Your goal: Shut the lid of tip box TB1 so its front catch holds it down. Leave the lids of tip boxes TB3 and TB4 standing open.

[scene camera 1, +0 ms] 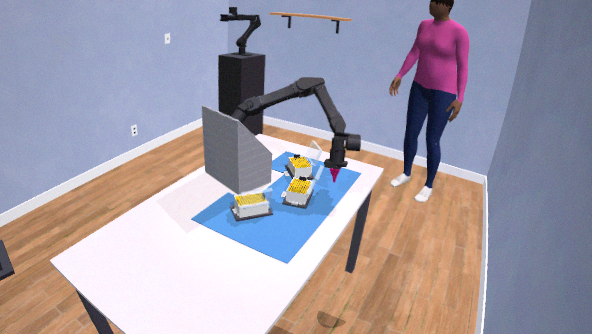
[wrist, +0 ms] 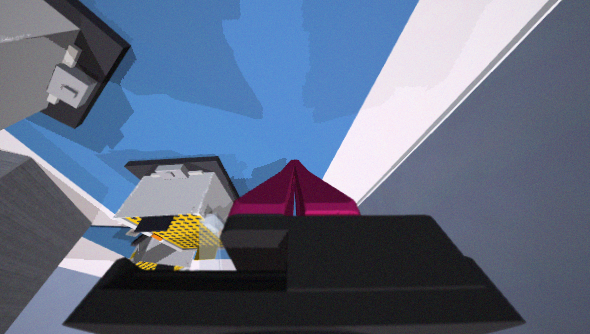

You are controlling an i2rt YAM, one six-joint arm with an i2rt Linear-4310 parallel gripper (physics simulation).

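Frame: origin at the arm's base, x left, y ahead, z down, level; metres.
Where they show: gripper, fingertip midpoint: (scene camera 1: 334, 182) (wrist: 294, 166); arm's base, link origin: (scene camera 1: 232, 125).
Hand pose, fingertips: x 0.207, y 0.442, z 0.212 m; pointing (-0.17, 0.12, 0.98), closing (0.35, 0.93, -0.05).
Observation:
Each offset is from my fingertips to the centre of the thing. "pt": to the spot under its first point. Level surfaces: height alone.
Three white tip boxes with yellow tip racks and clear lids stand on dark bases; no TB labels can be read. The near-left box (scene camera 1: 252, 208) (wrist: 25, 75) has its lid raised. The middle box @[dx -0.153, dy -0.099, dz +0.014 m] (scene camera 1: 298, 197) (wrist: 165, 195) has its clear lid @[pt dx -0.144, dy -0.001, dz -0.096 m] (scene camera 1: 318, 175) standing open on the side towards the gripper. The far box (scene camera 1: 301, 171) (wrist: 162, 256) has its lid @[pt dx +0.095, dy -0.174, dz -0.061 m] (scene camera 1: 315, 152) standing open. My gripper (scene camera 1: 334, 181) (wrist: 294, 166) is shut and empty, its magenta fingertips pointing down, to the right of the middle and far boxes, above the mat. In the wrist view the gripper body hides part of the boxes.
The boxes stand on a blue mat @[dz +0.047 m] (scene camera 1: 295, 245) (wrist: 190, 125) on a white table @[dz +0.050 m] (scene camera 1: 165, 270) (wrist: 390, 115). A tall grey panel (scene camera 1: 220, 145) (wrist: 35, 210) stands left of the boxes, near the arm's base. A person (scene camera 1: 442, 55) stands beyond the table at the right.

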